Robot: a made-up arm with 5 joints. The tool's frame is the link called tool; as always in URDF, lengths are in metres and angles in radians. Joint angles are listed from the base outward. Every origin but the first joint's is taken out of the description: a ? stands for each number. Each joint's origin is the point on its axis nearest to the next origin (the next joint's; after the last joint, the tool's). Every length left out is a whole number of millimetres.
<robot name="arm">
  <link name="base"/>
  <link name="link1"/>
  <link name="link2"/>
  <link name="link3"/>
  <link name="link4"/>
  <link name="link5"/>
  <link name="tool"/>
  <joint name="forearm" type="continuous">
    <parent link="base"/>
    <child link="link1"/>
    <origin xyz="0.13 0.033 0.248" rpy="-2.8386 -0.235 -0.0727"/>
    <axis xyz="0 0 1"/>
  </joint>
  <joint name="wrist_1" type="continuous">
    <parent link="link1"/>
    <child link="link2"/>
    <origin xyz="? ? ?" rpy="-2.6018 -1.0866 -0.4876"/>
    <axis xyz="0 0 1"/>
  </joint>
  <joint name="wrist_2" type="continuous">
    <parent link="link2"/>
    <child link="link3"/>
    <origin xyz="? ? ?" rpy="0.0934 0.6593 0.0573"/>
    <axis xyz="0 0 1"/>
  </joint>
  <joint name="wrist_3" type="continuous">
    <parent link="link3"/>
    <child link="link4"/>
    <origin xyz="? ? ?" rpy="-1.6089 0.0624 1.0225"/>
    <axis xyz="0 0 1"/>
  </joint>
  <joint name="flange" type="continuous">
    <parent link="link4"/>
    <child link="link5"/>
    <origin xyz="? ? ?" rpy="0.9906 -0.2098 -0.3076"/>
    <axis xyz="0 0 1"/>
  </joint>
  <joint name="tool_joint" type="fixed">
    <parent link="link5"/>
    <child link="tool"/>
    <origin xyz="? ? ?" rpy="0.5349 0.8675 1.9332"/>
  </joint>
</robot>
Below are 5 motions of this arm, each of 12 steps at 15 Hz.
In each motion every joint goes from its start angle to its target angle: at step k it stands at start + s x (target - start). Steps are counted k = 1, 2, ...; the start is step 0. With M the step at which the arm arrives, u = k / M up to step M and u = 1 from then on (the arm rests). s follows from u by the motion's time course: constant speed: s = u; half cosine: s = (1 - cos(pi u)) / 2; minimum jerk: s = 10 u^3 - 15 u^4 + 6 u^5.
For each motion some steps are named. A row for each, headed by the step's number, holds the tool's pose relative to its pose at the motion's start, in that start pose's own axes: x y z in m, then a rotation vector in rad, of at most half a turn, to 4 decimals.
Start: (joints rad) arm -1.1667 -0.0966 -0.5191 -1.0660 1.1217
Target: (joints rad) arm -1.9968 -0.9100 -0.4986 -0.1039 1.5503
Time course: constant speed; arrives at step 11
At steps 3, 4, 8, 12:
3: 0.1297 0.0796 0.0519 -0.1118 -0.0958 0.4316
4: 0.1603 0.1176 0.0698 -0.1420 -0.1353 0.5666
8: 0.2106 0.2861 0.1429 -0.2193 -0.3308 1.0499
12: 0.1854 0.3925 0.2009 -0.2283 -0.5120 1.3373

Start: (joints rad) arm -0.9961 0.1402 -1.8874 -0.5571 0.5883
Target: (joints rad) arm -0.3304 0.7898 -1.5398 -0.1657 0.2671
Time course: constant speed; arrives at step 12
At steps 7, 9, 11, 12:
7: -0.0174 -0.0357 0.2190 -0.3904 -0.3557 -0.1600
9: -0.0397 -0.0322 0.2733 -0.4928 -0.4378 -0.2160
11: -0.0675 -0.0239 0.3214 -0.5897 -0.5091 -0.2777
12: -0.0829 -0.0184 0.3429 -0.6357 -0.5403 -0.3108

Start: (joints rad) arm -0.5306 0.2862 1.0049 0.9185 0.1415
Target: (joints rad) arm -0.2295 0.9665 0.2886 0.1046 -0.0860
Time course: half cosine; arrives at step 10
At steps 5, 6, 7, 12:
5: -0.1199 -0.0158 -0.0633 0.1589 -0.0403 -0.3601
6: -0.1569 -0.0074 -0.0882 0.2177 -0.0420 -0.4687
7: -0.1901 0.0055 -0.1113 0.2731 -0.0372 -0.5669
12: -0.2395 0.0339 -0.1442 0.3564 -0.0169 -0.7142

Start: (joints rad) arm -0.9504 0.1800 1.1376 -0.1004 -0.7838
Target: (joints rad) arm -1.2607 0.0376 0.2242 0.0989 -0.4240
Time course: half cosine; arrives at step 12
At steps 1, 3, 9, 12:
1: -0.0012 0.0017 -0.0057 0.0132 0.0099 0.0013
3: -0.0102 0.0181 -0.0482 0.1154 0.0837 0.0160
9: -0.0716 0.2002 -0.2212 0.7145 0.4185 0.2067
12: -0.0871 0.2522 -0.2376 0.8461 0.4687 0.2614

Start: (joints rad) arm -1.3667 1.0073 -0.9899 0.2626 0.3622
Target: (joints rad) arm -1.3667 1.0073 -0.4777 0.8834 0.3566
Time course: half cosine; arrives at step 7
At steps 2, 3, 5, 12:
2: 0.0387 0.0097 0.0298 -0.0945 0.0202 0.1116
3: 0.0787 0.0283 0.0550 -0.1891 0.0522 0.2330
5: 0.1538 0.0893 0.0801 -0.3643 0.1545 0.4951
12: 0.1808 0.1225 0.0776 -0.4301 0.2147 0.6129

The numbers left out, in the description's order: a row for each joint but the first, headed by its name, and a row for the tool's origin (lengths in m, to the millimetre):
wrist_1: 0.014 0.095 0
wrist_2: 0.003 -0.02 0
wrist_3: 0.126 -0.091 0
flange: 0.117 0.241 0
tool: 0.273 -0.034 0

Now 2 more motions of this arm.
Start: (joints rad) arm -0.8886 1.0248 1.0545 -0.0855 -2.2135
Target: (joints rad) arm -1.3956 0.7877 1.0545 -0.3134 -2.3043
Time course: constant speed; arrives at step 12
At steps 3, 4, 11, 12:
3: -0.0029 0.0276 -0.0362 0.1573 -0.0445 -0.0128
4: -0.0043 0.0377 -0.0474 0.2095 -0.0580 -0.0194
11: -0.0197 0.1185 -0.1110 0.5679 -0.1324 -0.0982
12: -0.0227 0.1311 -0.1178 0.6176 -0.1402 -0.1141

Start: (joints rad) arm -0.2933 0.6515 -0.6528 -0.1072 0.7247
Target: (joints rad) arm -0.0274 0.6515 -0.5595 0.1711 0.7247
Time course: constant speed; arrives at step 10
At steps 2, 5, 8, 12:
2: 0.0037 -0.0074 0.0107 -0.0245 -0.0091 -0.0075
5: 0.0088 -0.0184 0.0262 -0.0617 -0.0186 -0.0175
8: 0.0133 -0.0292 0.0410 -0.0987 -0.0233 -0.0257
12: 0.0161 -0.0362 0.0502 -0.1231 -0.0238 -0.0303

